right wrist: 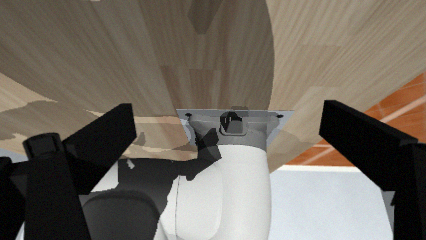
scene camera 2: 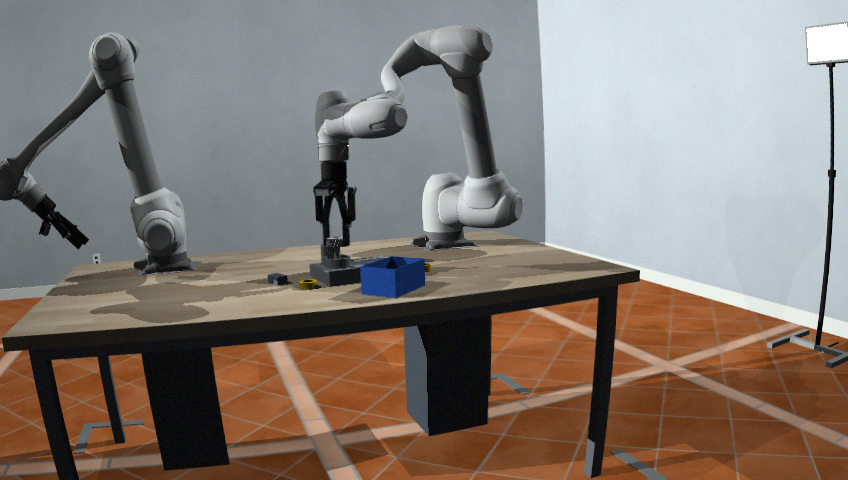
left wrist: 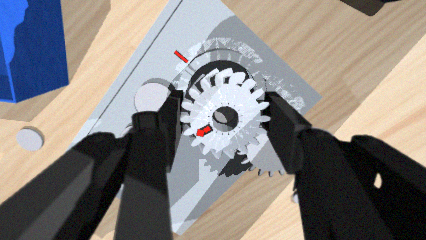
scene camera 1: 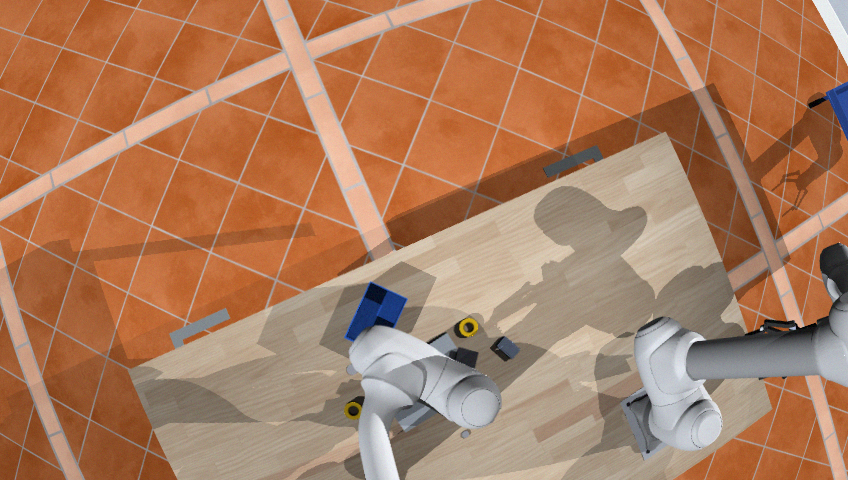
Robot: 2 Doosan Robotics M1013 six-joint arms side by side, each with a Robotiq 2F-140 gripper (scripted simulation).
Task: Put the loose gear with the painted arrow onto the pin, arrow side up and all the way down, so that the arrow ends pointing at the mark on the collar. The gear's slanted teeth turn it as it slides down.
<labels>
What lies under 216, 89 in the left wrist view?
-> A gear with arrow.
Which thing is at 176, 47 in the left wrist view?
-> A grey base plate.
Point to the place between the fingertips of my left gripper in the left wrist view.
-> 223, 108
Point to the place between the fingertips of my right gripper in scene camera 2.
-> At 83, 244
</labels>
